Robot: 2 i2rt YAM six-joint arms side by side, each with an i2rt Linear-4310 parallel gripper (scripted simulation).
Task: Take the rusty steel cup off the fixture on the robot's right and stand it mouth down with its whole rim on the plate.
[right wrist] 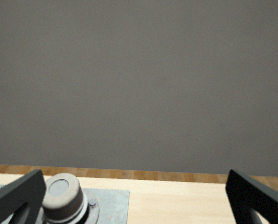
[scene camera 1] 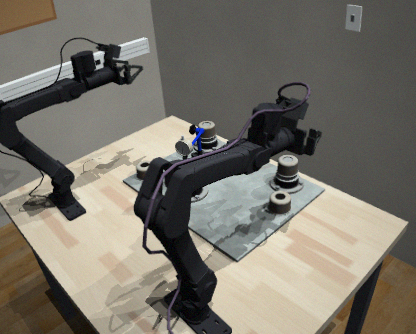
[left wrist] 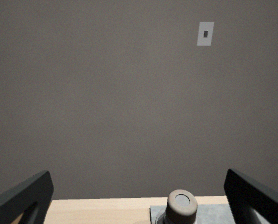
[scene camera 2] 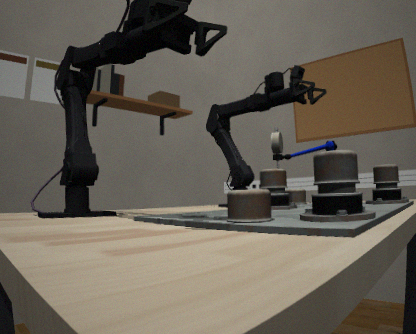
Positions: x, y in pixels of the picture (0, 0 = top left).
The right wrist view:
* my right gripper: 136, 178
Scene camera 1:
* my left gripper: 135, 65
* grey plate: 234, 217
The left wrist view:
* my left gripper: 138, 178
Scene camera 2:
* my left gripper: 320, 87
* my right gripper: 208, 18
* fixture: 343, 204
